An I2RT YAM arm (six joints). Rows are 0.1 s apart.
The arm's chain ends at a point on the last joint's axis. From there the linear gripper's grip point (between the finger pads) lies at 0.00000 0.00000 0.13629 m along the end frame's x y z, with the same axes.
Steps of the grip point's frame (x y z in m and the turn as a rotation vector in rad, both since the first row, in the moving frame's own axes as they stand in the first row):
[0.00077, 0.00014, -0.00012, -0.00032, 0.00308, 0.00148]
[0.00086, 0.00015, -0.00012, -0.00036, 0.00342, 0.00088]
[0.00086, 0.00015, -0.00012, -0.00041, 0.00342, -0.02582]
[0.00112, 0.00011, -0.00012, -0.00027, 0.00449, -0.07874]
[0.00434, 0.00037, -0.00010, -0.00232, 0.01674, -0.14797]
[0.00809, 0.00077, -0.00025, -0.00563, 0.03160, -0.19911]
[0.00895, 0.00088, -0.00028, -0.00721, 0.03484, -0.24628]
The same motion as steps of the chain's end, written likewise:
[0.00035, 0.00010, -0.00012, -0.00032, 0.00308, 0.00148]
[0.00039, 0.00010, -0.00012, -0.00036, 0.00342, 0.00088]
[0.00039, 0.00010, -0.00012, -0.00041, 0.00342, -0.02582]
[0.00051, 0.00010, -0.00012, -0.00027, 0.00449, -0.07874]
[0.00204, 0.00022, -0.00008, -0.00232, 0.01674, -0.14797]
[0.00374, 0.00044, -0.00018, -0.00563, 0.03160, -0.19911]
[0.00413, 0.00049, -0.00019, -0.00721, 0.03484, -0.24628]

